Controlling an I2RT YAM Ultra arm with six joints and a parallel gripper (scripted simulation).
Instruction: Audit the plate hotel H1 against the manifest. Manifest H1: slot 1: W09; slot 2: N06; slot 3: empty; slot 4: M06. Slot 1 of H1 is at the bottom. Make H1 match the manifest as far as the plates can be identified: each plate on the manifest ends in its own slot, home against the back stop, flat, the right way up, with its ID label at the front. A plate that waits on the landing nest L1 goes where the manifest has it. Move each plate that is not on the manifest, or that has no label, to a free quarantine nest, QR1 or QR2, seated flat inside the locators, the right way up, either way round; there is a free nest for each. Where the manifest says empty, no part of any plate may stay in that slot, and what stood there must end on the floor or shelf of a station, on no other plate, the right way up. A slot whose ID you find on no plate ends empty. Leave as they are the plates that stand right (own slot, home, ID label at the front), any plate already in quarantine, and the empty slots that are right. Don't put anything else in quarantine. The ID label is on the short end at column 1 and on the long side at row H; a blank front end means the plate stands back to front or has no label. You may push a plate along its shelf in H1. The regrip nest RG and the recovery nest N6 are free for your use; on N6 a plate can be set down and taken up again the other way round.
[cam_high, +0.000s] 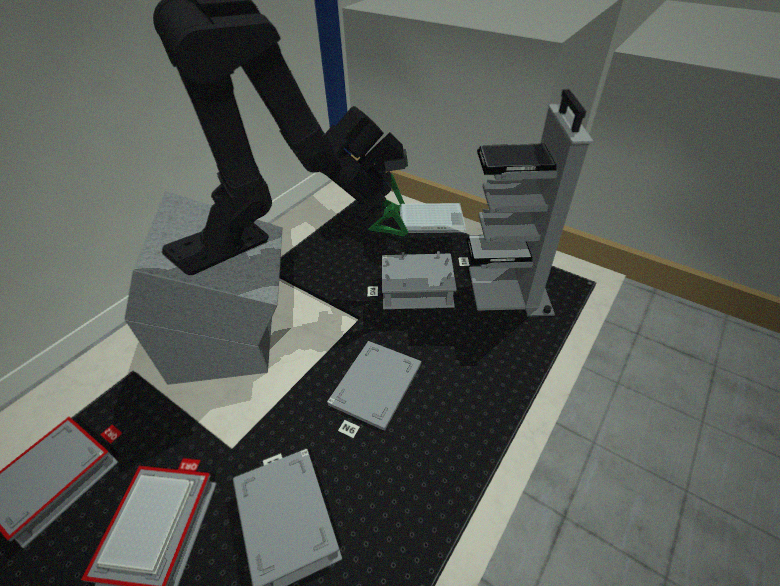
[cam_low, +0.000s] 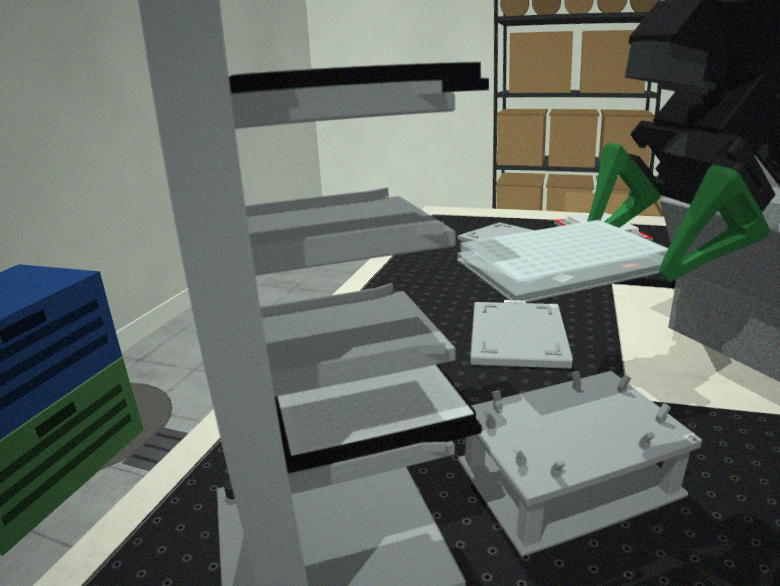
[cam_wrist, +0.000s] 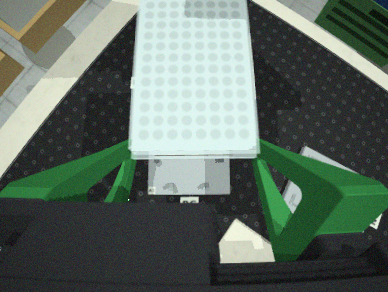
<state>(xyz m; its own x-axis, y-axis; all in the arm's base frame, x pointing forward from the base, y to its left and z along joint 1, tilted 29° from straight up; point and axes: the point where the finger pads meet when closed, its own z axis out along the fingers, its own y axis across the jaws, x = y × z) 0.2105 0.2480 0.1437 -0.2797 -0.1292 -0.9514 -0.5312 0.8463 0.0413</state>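
Right now my hand is 5 cm short of the clear plate and 4 cm to the right of it. Round my hand: plate hotel H1: 23 cm ahead, 17 cm to the left, 1 cm below; then H1 tag: 21 cm below, 17 cm to the left, 7 cm ahead; then regrip nest RG: 15 cm below, 3 cm ahead, 2 cm to the left.
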